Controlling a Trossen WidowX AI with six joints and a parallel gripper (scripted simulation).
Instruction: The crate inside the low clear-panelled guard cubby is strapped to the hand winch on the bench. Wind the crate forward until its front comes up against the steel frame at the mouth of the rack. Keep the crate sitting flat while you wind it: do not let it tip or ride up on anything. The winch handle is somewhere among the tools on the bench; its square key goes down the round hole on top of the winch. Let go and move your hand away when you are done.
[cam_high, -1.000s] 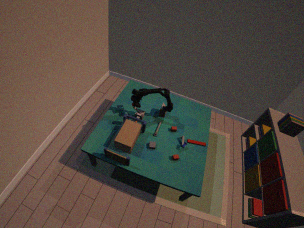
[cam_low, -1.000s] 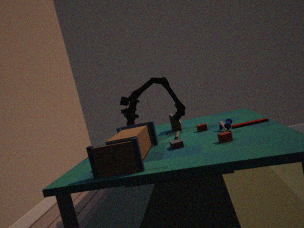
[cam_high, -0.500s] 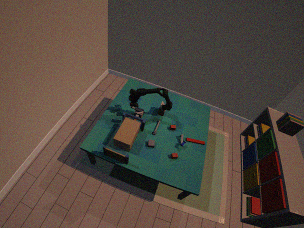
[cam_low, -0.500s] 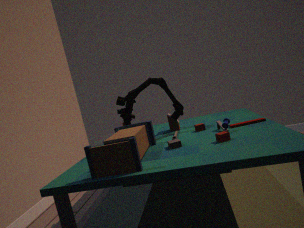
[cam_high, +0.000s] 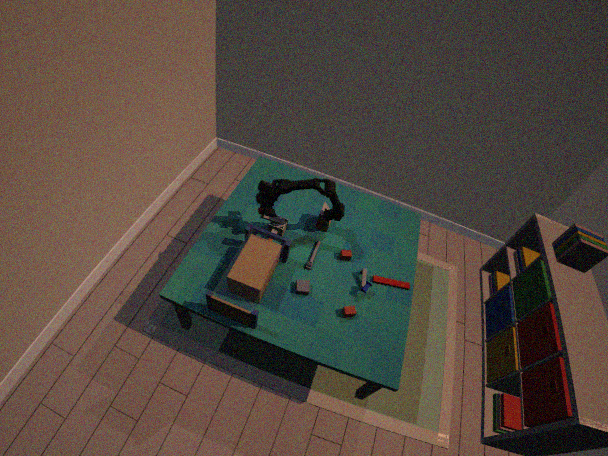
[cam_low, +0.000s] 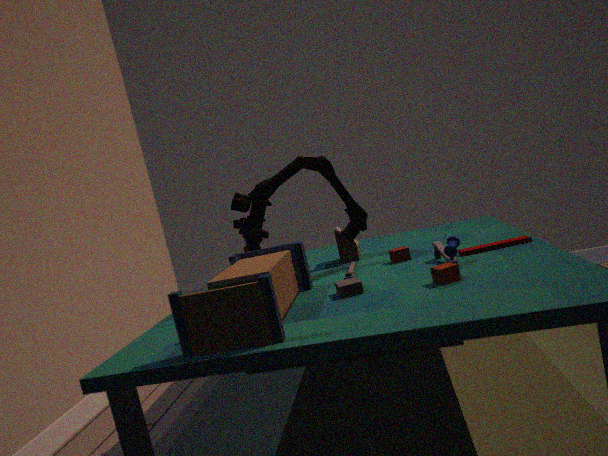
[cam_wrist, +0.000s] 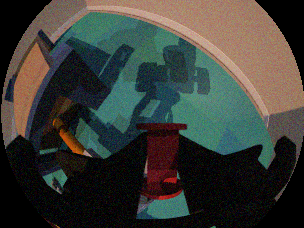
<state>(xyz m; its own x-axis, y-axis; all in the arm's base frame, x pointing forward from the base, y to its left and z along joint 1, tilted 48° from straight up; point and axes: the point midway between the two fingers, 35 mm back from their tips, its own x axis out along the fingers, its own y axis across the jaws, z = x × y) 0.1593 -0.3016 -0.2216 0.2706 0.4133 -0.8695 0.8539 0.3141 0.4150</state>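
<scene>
The red-knobbed handle lies 50 mm to the left of my gripper tip, 30 mm below it and 10 mm behind it. Round my gripper tip: red knob 20 mm to the left, 10 mm behind; then winch 110 mm to the left, 100 mm below, 30 mm behind; then steel frame 150 mm ahead, 100 mm to the left, 30 mm below.
</scene>
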